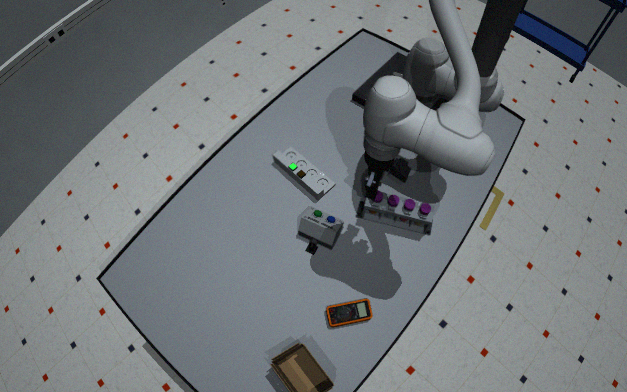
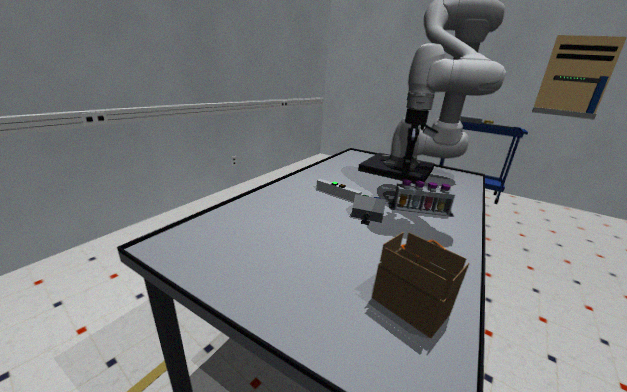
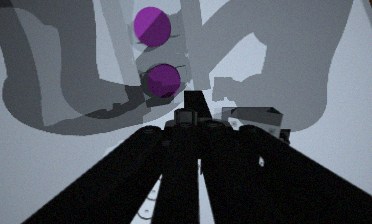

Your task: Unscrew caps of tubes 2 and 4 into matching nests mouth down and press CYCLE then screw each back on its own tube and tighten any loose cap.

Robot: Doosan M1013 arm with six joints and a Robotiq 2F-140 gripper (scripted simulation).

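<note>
Right now my hand is 11 cm short of the green key, 11 cm to the left of it and 12 cm above it. Also, from my hand: blue key (10 cm ahead, 7 cm to the right, 12 cm below); then key housing (12 cm ahead, 9 cm to the right, 13 cm below); then purple cap (5 cm behind, 5 cm to the left, 7 cm below).
</note>
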